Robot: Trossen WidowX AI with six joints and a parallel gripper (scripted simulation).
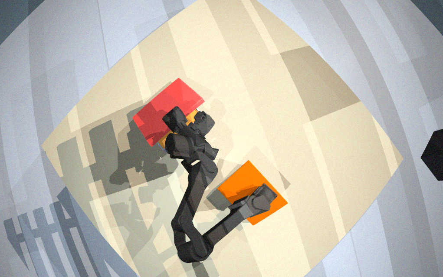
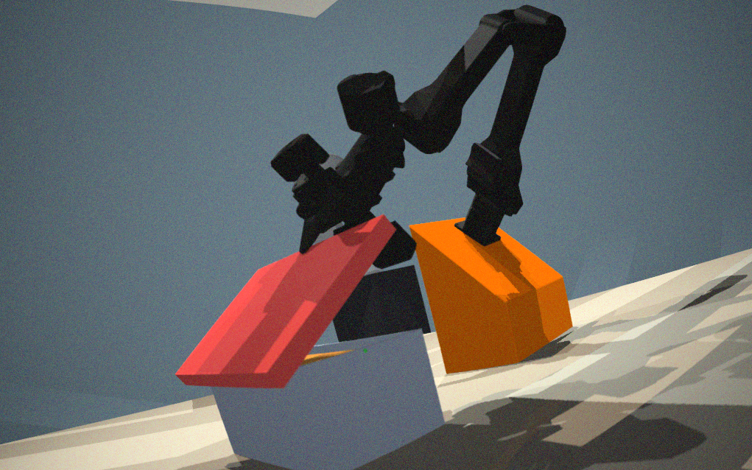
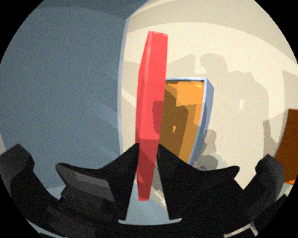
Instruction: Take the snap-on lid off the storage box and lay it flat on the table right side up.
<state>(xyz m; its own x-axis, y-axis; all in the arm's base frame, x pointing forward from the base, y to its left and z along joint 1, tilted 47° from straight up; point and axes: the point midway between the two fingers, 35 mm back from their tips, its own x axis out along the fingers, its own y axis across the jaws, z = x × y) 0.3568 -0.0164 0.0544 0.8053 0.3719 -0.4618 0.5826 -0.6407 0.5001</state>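
The red lid is 70 mm ahead of my gripper tip, 40 mm below it and 10 mm to the right of it. Also, from my gripper tip: storage box (140 mm below, 40 mm ahead).
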